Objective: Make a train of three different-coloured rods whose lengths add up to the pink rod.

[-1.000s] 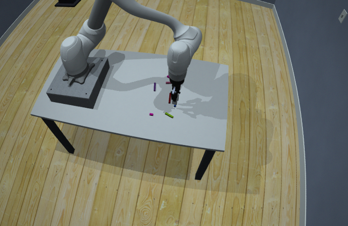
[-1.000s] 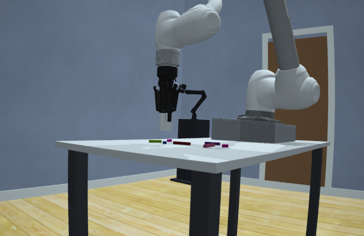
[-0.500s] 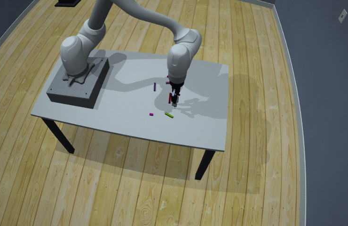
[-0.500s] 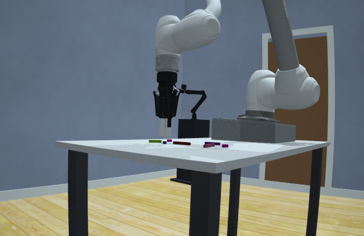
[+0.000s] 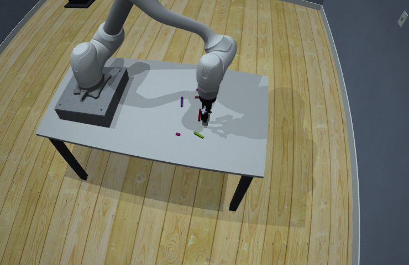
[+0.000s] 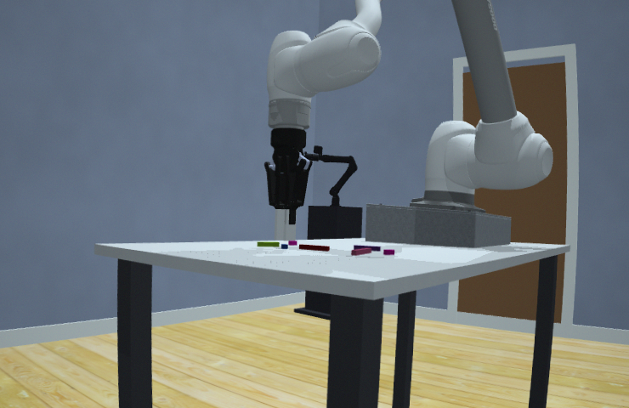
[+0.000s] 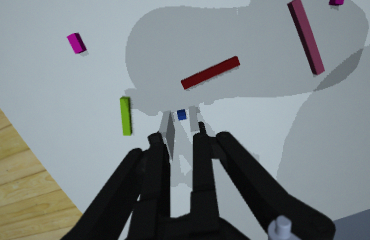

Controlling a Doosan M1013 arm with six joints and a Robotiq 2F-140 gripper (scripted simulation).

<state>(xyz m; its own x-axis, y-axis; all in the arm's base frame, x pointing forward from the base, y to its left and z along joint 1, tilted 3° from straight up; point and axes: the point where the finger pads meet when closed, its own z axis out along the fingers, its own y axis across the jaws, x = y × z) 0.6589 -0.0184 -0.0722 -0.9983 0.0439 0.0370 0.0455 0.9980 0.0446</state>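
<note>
Right now the blue rod is 50 mm below my hand. Round my hand: red rod: 40 mm behind, 50 mm to the left, 50 mm below; pink rod: 60 mm behind, 160 mm to the left, 50 mm below; lime rod: 20 mm behind, 70 mm to the right, 50 mm below.
</note>
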